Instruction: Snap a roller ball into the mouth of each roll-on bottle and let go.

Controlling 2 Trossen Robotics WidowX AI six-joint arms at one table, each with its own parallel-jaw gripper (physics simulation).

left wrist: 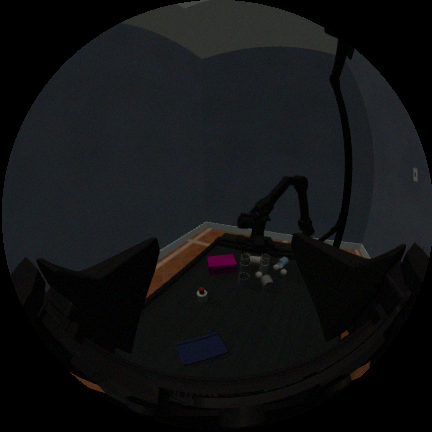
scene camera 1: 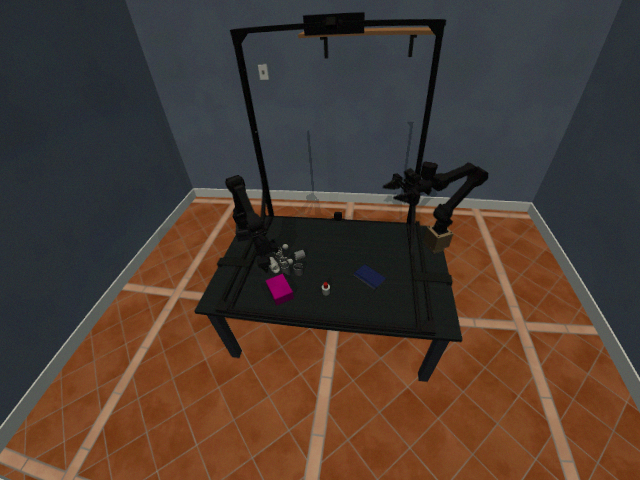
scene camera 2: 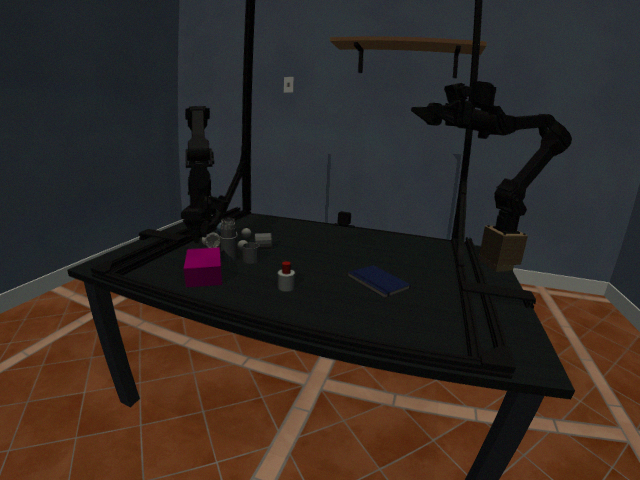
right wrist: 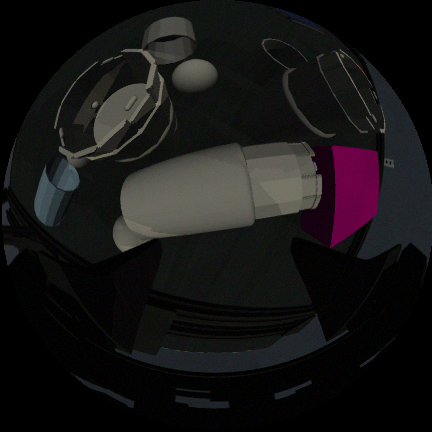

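Where they show: left gripper, fingertip midpoint: (left wrist: 226,243) (scene camera 1: 388,192) (scene camera 2: 419,108); right gripper, fingertip midpoint: (left wrist: 250,255) (scene camera 1: 266,266) (scene camera 2: 200,240) (right wrist: 228,246); left arm's base, link origin: (scene camera 1: 440,230) (scene camera 2: 506,230); right arm's base, link origin: (scene camera 1: 243,226).
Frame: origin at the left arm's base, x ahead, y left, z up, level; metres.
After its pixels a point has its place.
One roll-on bottle (scene camera 1: 274,265) @[y -0.119, x 0.881, z -0.044 m] (scene camera 2: 211,240) @[y -0.133, x 0.886, z -0.067 m] (left wrist: 255,260) @[y -0.164, x 0.865, z -0.065 m] (right wrist: 190,192) @[y -0.172, x 0.883, z -0.057 m] lies on its side, its clear neck towards the magenta box. Two bottles stand upright with open mouths, one (right wrist: 125,112) @[y -0.200, x 0.840, z -0.054 m] at the left and one (right wrist: 325,100) at the right of the right wrist view. A pale roller ball (right wrist: 125,235) @[y -0.222, x 0.910, z -0.081 m] is partly hidden by the lying bottle; another ball (right wrist: 195,75) @[y -0.166, x 0.804, z -0.083 m] (left wrist: 258,274) @[y -0.163, x 0.783, z -0.086 m] lies beyond it. My right gripper (right wrist: 228,246) @[y -0.153, x 0.922, z -0.073 m] (scene camera 1: 269,256) @[y -0.153, x 0.922, z -0.073 m] is open and empty, low beside the lying bottle. My left gripper (scene camera 1: 391,191) @[y 0.002, x 0.350, z 0.324 m] (scene camera 2: 413,109) @[y 0.002, x 0.350, z 0.324 m] (left wrist: 226,243) @[y 0.002, x 0.350, z 0.324 m] is open and empty, high above the table.
A magenta box (scene camera 1: 279,288) @[y 0.016, x 0.889, z -0.066 m] (scene camera 2: 203,267) @[y 0.063, x 0.876, z -0.067 m] (right wrist: 355,192) @[y -0.024, x 0.891, z -0.066 m] stands near the bottles. A grey cap (scene camera 2: 263,239) @[y -0.171, x 0.732, z -0.079 m] (right wrist: 170,42) @[y -0.191, x 0.717, z -0.114 m] and a blue cap (right wrist: 55,200) @[y -0.290, x 0.874, z -0.077 m] lie on their sides. A white bottle with red top (scene camera 2: 285,280) @[y 0.098, x 0.681, z -0.087 m] and a blue book (scene camera 2: 378,280) @[y 0.083, x 0.449, z -0.104 m] are farther right.
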